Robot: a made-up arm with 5 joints. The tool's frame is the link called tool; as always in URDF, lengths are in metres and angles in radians. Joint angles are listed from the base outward. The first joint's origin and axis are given. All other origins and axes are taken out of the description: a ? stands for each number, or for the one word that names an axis. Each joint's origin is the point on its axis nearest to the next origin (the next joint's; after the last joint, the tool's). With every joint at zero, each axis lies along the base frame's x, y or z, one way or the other. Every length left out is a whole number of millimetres.
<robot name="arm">
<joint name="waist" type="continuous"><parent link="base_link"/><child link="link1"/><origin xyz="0 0 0.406"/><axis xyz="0 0 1"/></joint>
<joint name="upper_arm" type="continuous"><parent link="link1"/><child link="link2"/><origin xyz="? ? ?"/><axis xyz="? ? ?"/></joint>
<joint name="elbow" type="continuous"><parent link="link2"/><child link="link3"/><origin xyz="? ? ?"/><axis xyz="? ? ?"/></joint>
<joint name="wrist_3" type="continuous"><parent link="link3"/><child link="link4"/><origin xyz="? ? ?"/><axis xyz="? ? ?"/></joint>
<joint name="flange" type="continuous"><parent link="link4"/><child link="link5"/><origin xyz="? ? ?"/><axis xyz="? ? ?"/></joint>
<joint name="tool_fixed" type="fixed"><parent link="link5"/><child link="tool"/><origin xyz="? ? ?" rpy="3.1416 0 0"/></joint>
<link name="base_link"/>
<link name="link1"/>
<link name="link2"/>
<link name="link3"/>
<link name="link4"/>
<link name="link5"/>
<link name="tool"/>
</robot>
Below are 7 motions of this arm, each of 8 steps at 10 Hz.
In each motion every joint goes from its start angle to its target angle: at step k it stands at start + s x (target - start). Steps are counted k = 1, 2, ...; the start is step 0. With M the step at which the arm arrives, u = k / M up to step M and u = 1 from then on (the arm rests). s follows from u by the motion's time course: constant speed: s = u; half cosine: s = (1 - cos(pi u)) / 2; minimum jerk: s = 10 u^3 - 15 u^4 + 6 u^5.
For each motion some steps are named. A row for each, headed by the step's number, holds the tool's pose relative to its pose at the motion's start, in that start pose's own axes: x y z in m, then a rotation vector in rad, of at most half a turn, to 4 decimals.
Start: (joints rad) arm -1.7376 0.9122 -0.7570 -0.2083 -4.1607
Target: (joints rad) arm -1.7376 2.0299 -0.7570 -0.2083 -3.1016
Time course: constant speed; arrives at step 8
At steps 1, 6, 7, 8:
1: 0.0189 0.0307 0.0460 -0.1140 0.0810 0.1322
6: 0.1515 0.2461 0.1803 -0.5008 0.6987 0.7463
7: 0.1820 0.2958 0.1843 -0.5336 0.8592 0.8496
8: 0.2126 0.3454 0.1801 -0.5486 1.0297 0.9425

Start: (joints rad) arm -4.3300 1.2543 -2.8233 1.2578 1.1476
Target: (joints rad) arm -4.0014 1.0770 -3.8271 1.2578 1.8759
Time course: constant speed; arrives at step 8
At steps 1, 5, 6, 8:
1: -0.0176 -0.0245 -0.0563 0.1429 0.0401 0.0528
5: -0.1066 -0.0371 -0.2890 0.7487 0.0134 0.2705
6: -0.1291 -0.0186 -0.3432 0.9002 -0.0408 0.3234
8: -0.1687 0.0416 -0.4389 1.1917 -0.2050 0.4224

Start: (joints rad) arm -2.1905 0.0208 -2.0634 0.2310 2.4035
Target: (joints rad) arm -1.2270 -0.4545 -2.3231 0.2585 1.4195
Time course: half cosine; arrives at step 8
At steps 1, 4, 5, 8:
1: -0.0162 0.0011 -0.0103 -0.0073 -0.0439 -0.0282
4: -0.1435 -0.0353 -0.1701 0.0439 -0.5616 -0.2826
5: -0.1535 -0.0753 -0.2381 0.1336 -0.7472 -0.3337
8: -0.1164 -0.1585 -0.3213 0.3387 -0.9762 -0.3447

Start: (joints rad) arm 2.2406 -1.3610 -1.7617 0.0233 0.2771
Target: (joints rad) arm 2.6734 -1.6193 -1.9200 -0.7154 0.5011
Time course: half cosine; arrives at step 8
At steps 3, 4, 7, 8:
3: 0.0784 0.0419 -0.0656 0.0919 0.3448 0.2015
4: 0.1162 0.0784 -0.1128 0.1378 0.5627 0.3216
7: 0.1629 0.1873 -0.2381 0.2132 1.1050 0.5741
8: 0.1637 0.1969 -0.2487 0.2171 1.1508 0.5914

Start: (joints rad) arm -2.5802 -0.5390 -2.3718 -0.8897 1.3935
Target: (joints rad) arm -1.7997 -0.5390 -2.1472 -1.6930 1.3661
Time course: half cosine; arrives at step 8
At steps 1, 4, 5, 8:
1: 0.0066 0.0007 -0.0032 0.0184 0.0221 0.0222
4: 0.0731 0.0207 -0.0545 0.2291 0.3293 0.2583
5: 0.0915 0.0332 -0.0813 0.3070 0.4763 0.3364
8: 0.1074 0.0551 -0.1282 0.4163 0.7344 0.4355

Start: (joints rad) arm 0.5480 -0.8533 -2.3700 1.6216 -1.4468
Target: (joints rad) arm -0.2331 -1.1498 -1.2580 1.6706 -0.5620
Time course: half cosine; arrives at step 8
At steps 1, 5, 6, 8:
1: 0.0040 -0.0038 0.0075 0.0284 -0.0341 0.0332
5: 0.0015 -0.1125 0.1274 0.3167 -0.7397 0.7242
6: -0.0147 -0.1508 0.1466 0.3250 -0.9392 0.9205
8: -0.0316 -0.1887 0.1586 0.3098 -1.1239 1.1022

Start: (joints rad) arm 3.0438 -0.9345 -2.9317 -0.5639 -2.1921
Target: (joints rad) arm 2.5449 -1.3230 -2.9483 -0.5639 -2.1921
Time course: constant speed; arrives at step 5
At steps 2, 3, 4, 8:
2: 0.0373 0.1394 0.0055 -0.2453 0.0652 -0.0399
3: 0.0596 0.2095 -0.0060 -0.3686 0.1004 -0.0480
4: 0.0829 0.2781 -0.0272 -0.4916 0.1375 -0.0481
8: 0.1057 0.3441 -0.0579 -0.6139 0.1762 -0.0400

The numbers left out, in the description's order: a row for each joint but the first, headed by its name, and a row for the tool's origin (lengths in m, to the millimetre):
upper_arm: xyz 0 0 0, axis 0 1 0
elbow: xyz 0.053 0 0.284, axis 0 1 0
wrist_3: xyz 0.056 0 -0.245, axis 0 1 0
flange: xyz 0.079 0 -0.101, axis 0 0 -1
tool: xyz 0 0 0

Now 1 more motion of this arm.
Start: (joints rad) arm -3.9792 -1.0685 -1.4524 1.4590 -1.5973
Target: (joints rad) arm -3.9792 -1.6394 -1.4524 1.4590 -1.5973
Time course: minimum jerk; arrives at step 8
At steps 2, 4, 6, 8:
2: 0.0003 -0.0132 -0.0221 -0.0591 -0.0016 0.0000
4: 0.0020 -0.0749 -0.0984 -0.2853 -0.0076 0.0000
6: 0.0040 -0.1523 -0.1589 -0.5116 -0.0136 0.0000
8: 0.0046 -0.1746 -0.1717 -0.5707 -0.0151 0.0000

